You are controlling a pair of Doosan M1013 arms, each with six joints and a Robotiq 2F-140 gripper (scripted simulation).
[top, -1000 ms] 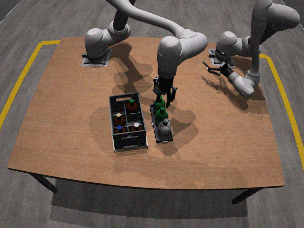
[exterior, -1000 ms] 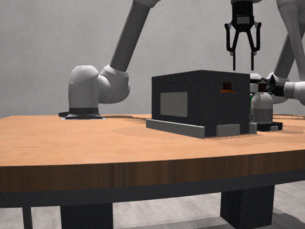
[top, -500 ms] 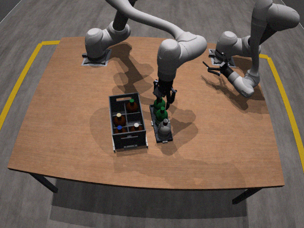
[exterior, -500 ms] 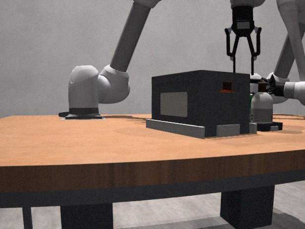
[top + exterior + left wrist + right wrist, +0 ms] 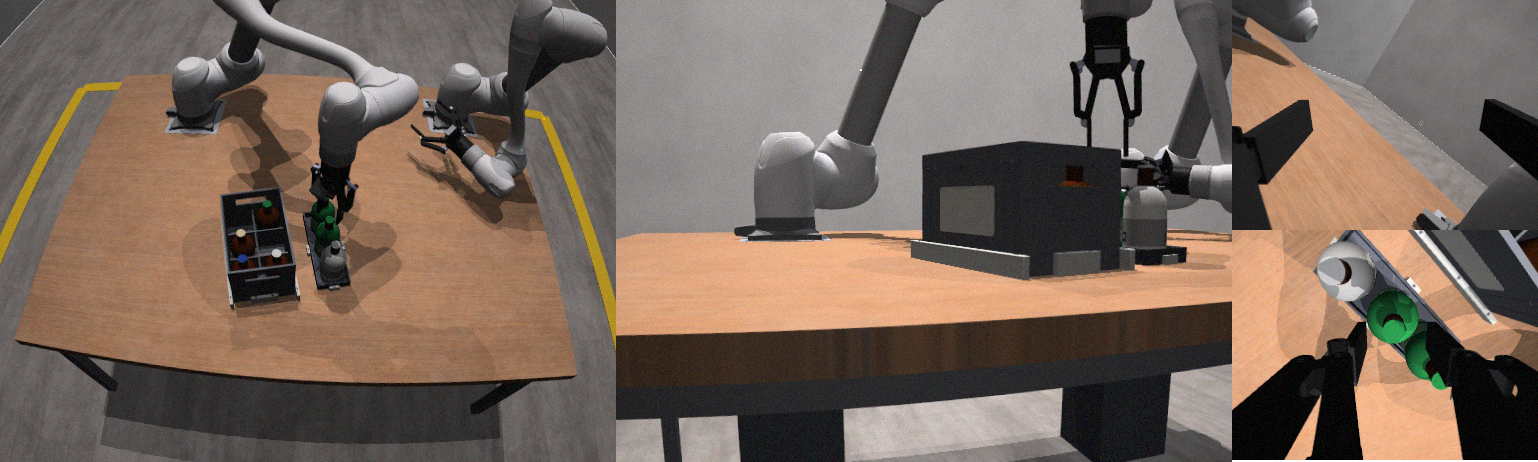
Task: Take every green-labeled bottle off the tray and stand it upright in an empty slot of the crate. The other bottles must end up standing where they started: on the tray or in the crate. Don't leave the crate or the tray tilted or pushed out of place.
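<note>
The white bottle is 130 mm below my right hand, 80 mm ahead of it and 10 mm to the left of it. Also, from my right hand: tray 200 mm below; crate 210 mm to the right, 130 mm below, 30 mm ahead.
</note>
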